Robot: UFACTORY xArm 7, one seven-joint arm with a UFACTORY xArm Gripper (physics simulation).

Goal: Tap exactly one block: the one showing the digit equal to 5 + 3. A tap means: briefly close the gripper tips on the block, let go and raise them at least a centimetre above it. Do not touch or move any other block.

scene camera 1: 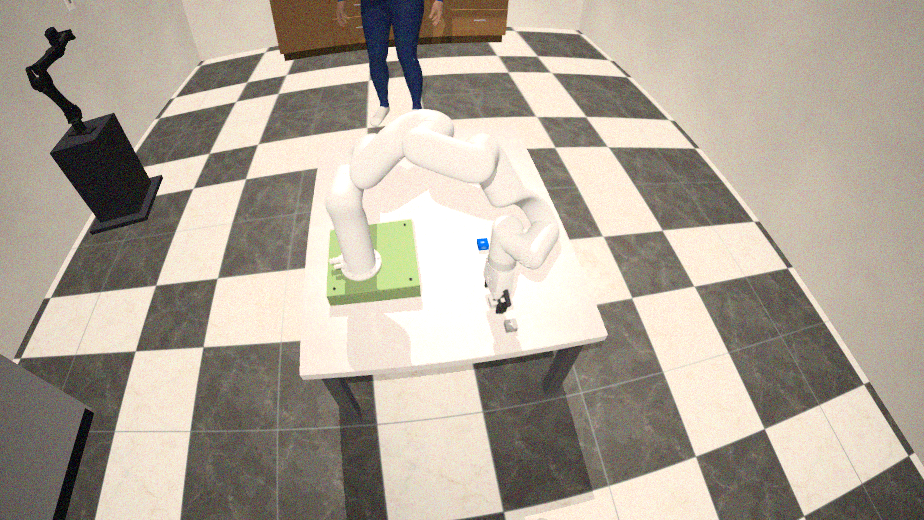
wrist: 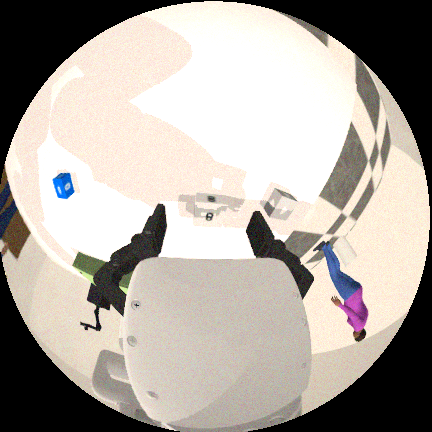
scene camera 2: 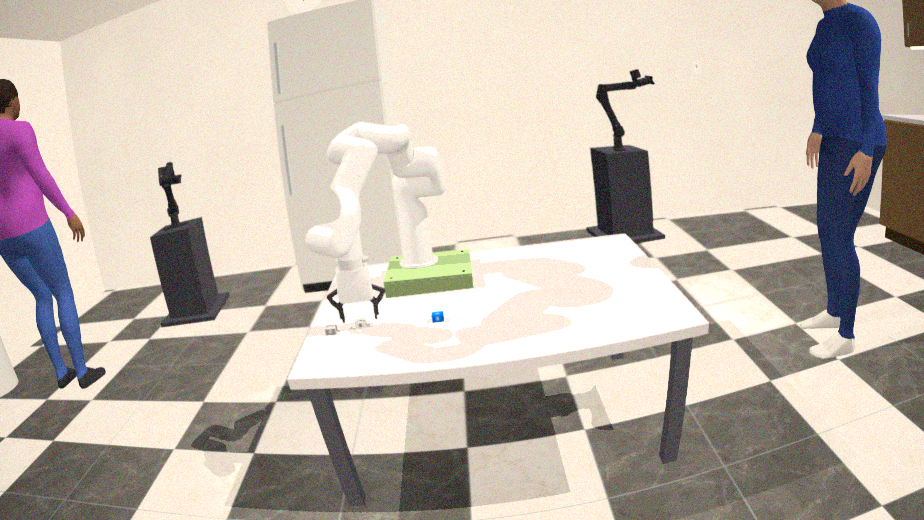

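The white block [scene camera 1: 492, 302] [scene camera 2: 362, 324] [wrist: 204, 206] stands on the table; in the wrist view its near face bears a small, blurred dark digit that looks like an 8. My gripper [scene camera 1: 495, 296] [scene camera 2: 360, 317] [wrist: 208, 217] is open and empty, pointing down, with one finger to each side of the white block's position and the tips low, close above it; the exact height is hard to tell. A grey block [scene camera 1: 510, 325] [scene camera 2: 331, 329] [wrist: 281, 202] stands outside the fingers, on the right in the wrist view. A blue block [scene camera 1: 483, 243] [scene camera 2: 437, 316] [wrist: 63, 185] with light digits stands farther off.
The white table [scene camera 1: 446, 336] [scene camera 2: 620, 323] carries the green base plate [scene camera 1: 397, 258] [scene camera 2: 429, 283] under the arm. The grey block is near the table's edge, close to one finger. Arm shadows fall across the table top. People and dark pedestals stand away from the table.
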